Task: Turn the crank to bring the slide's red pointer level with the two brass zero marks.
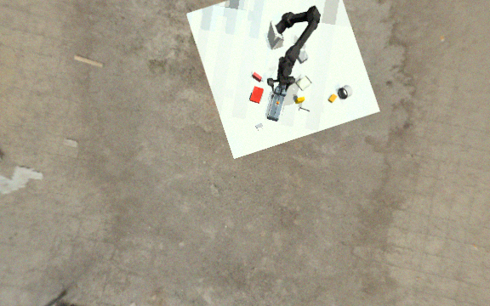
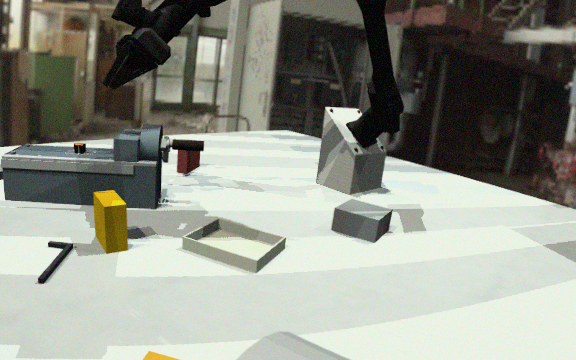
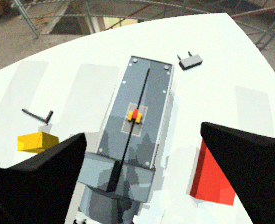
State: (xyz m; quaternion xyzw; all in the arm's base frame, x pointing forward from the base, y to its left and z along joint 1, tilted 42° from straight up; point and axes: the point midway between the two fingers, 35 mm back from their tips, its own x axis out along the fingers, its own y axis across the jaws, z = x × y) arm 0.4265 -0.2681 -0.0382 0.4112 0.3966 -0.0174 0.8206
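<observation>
Right now my gripper tip is 8 cm past the dark crank handle, 13 cm to the right of it and 8 cm above it. Round my gripper tip: flat red block 11 cm behind, 12 cm to the right, 17 cm below; red pointer 5 cm ahead, 1 cm to the right, 10 cm below; yellow block 9 cm ahead, 18 cm to the left, 15 cm below.
</observation>
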